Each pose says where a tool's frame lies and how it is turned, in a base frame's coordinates. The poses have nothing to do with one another.
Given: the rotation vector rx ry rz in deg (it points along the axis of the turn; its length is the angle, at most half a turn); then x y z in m.
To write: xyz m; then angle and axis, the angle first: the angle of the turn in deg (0 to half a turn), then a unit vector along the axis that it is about. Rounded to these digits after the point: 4 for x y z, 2 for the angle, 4 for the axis.
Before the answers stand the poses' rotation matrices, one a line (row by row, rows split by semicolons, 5 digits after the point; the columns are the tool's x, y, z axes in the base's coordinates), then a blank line. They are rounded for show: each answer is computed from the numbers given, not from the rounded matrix.
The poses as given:
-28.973 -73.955 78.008 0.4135 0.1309 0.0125
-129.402 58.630 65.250 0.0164 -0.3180 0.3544
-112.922 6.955 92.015 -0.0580 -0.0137 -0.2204
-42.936 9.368 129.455 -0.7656 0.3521 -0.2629
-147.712 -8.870 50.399 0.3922 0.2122 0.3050
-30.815 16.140 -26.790 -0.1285 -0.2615 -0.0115
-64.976 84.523 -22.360 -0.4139 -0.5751 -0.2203
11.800 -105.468 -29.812 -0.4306 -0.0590 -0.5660
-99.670 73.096 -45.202 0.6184 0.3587 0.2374
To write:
-0.27135 -0.41695 -0.86748; 0.88847 0.23808 -0.39235; 0.37012 -0.87720 0.30585
0.39677 -0.76229 -0.51135; -0.42720 -0.64642 0.63217; -0.81245 -0.03238 -0.58213
0.26832 -0.42187 -0.86605; 0.28690 -0.82322 0.48989; -0.91962 -0.37991 -0.09985
-0.55747 -0.68647 -0.46688; 0.61210 -0.71979 0.32747; -0.56086 -0.10323 0.82145
0.79470 -0.02674 -0.60642; 0.23217 -0.90967 0.34437; -0.56085 -0.41447 -0.71671
0.85816 0.35102 0.37463; -0.49525 0.75825 0.42401; -0.13522 -0.54941 0.82454
0.14680 -0.41883 0.89612; -0.80715 0.47297 0.35328; -0.57180 -0.77517 -0.26863
-0.33043 0.11592 -0.93669; -0.39159 0.88614 0.24780; 0.85876 0.44868 -0.24742
0.29038 -0.44312 0.84813; -0.95675 -0.15070 0.24884; 0.01754 -0.88370 -0.46772

0.4135 0.1309 0.0125 111.33 -0.2602 -0.6643 0.7007
0.0164 -0.3180 0.3544 156.33 -0.8277 0.3750 0.4174
-0.0580 -0.0137 -0.2204 145.83 -0.7743 0.0477 0.6310
-0.7656 0.3521 -0.2629 136.71 -0.3141 0.0685 0.9469
0.3922 0.2122 0.3050 156.33 -0.9449 -0.0567 0.3224
-0.1285 -0.2615 -0.0115 43.91 -0.7018 0.3676 -0.6102
-0.4139 -0.5751 -0.2203 108.93 -0.5965 0.7759 -0.2053
-0.4306 -0.0590 -0.5660 110.23 0.1070 -0.9568 -0.2704
0.6184 0.3587 0.2374 131.61 -0.7573 0.5554 -0.3435

